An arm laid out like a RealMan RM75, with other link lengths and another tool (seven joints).
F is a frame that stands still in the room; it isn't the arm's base.
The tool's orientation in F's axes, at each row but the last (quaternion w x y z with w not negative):
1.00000 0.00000 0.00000 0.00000
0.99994 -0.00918 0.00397 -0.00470
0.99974 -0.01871 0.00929 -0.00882
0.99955 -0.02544 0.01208 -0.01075
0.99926 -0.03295 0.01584 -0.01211
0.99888 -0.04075 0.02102 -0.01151
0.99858 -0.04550 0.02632 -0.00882
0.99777 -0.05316 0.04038 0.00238
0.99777 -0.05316 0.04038 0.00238
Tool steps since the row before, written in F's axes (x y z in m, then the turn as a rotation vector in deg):
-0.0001 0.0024 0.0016 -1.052 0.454 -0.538
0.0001 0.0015 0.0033 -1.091 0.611 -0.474
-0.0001 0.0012 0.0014 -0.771 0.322 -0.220
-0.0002 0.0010 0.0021 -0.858 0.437 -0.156
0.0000 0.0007 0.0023 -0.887 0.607 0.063
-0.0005 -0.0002 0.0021 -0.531 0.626 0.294
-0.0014 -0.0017 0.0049 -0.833 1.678 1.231
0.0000 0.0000 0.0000 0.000 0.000 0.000
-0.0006 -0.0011 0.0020 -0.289 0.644 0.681
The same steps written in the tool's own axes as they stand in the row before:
-0.0001 0.0024 0.0016 -1.052 0.454 -0.538
0.0001 0.0014 0.0033 -1.093 0.609 -0.471
-0.0001 0.0011 0.0014 -0.773 0.317 -0.222
-0.0003 0.0009 0.0021 -0.864 0.426 -0.155
-0.0001 0.0005 0.0023 -0.904 0.581 0.074
-0.0006 -0.0004 0.0021 -0.558 0.588 0.321
-0.0016 -0.0022 0.0046 -0.929 1.546 1.331
0.0000 0.0000 0.0000 0.000 0.000 0.000
-0.0008 -0.0013 0.0018 -0.343 0.571 0.720

